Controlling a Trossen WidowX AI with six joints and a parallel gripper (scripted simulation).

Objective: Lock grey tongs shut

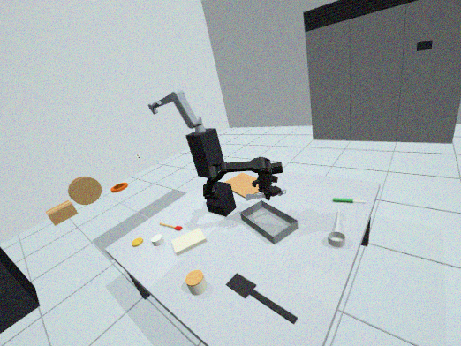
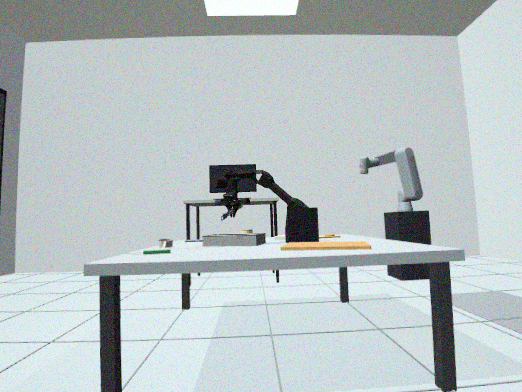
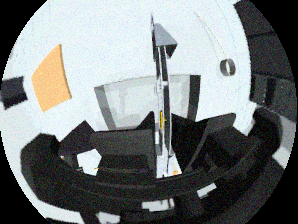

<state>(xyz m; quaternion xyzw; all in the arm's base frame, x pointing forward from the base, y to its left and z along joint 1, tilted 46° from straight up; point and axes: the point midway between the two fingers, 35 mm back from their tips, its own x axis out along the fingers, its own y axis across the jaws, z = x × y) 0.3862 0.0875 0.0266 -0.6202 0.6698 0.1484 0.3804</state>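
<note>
The wooden board is 430 mm behind my gripper tip, 300 mm to the left of it and 140 mm below it. Also, from my gripper tip: black spatula 180 mm ahead, 440 mm to the right, 150 mm below; roasting tin 10 mm behind, 30 mm to the right, 120 mm below; cream block 330 mm behind, 370 mm to the right, 140 mm below.
</note>
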